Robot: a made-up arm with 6 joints. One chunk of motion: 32 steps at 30 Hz.
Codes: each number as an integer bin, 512 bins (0 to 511) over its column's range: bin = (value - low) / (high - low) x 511, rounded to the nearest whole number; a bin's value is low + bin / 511 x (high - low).
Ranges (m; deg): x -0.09..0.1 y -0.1..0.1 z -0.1..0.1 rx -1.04..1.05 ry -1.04..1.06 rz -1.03..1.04
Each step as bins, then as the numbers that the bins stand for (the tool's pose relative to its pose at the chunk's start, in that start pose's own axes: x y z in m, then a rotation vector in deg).
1 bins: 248 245 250 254 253 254
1 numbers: 0.0022 -0.0041 -0.0022 0.00 0.00 0.00
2 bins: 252 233 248 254 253 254
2 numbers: 0.0037 -0.0088 -0.0029 0.00 0.00 0.00
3 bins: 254 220 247 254 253 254
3 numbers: 0.0044 -0.0139 -0.0033 0.00 0.00 0.00
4 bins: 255 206 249 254 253 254
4 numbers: 0.0048 -0.0194 -0.0025 0.00 0.00 0.00
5 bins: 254 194 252 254 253 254
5 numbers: 0.0044 -0.0241 -0.0014 0.00 0.00 0.00
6 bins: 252 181 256 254 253 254
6 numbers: 0.0037 -0.0292 0.0002 0.00 0.00 0.00
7 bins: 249 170 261 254 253 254
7 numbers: 0.0026 -0.0335 0.0022 0.00 0.00 0.00
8 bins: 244 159 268 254 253 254
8 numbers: 0.0007 -0.0378 0.0049 0.00 0.00 0.00
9 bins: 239 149 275 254 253 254
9 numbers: -0.0011 -0.0417 0.0076 0.00 0.00 0.00
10 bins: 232 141 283 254 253 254
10 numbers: -0.0037 -0.0448 0.0108 0.00 0.00 0.00
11 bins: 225 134 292 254 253 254
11 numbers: -0.0063 -0.0476 0.0143 0.00 0.00 0.00
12 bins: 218 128 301 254 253 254
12 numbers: -0.0089 -0.0499 0.0178 0.00 0.00 0.00
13 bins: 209 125 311 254 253 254
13 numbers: -0.0123 -0.0511 0.0217 0.00 0.00 0.00
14 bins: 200 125 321 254 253 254
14 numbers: -0.0156 -0.0511 0.0256 0.00 0.00 0.00
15 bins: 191 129 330 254 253 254
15 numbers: -0.0190 -0.0495 0.0292 0.00 0.00 0.00
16 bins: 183 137 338 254 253 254
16 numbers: -0.0220 -0.0464 0.0323 0.00 0.00 0.00
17 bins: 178 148 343 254 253 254
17 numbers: -0.0238 -0.0421 0.0342 0.00 0.00 0.00
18 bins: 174 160 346 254 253 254
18 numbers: -0.0253 -0.0374 0.0354 0.00 0.00 0.00
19 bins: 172 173 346 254 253 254
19 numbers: -0.0260 -0.0323 0.0354 0.00 0.00 0.00
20 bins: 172 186 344 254 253 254
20 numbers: -0.0260 -0.0272 0.0346 0.00 0.00 0.00
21 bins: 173 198 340 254 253 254
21 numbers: -0.0257 -0.0225 0.0331 0.00 0.00 0.00
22 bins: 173 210 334 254 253 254
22 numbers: -0.0257 -0.0178 0.0307 0.00 0.00 0.00
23 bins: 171 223 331 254 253 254
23 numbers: -0.0264 -0.0127 0.0295 0.00 0.00 0.00
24 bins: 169 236 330 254 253 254
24 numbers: -0.0272 -0.0076 0.0292 0.00 0.00 0.00
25 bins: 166 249 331 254 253 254
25 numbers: -0.0283 -0.0025 0.0295 0.00 0.00 0.00
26 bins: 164 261 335 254 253 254
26 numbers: -0.0290 0.0022 0.0311 0.00 0.00 0.00
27 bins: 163 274 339 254 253 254
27 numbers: -0.0294 0.0072 0.0327 0.00 0.00 0.00
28 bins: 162 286 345 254 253 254
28 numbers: -0.0298 0.0119 0.0350 0.00 0.00 0.00
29 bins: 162 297 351 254 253 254
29 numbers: -0.0298 0.0162 0.0374 0.00 0.00 0.00
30 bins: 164 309 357 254 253 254
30 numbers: -0.0290 0.0209 0.0397 0.00 0.00 0.00
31 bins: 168 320 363 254 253 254
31 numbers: -0.0275 0.0252 0.0421 0.00 0.00 0.00
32 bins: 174 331 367 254 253 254
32 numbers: -0.0253 0.0295 0.0436 0.00 0.00 0.00
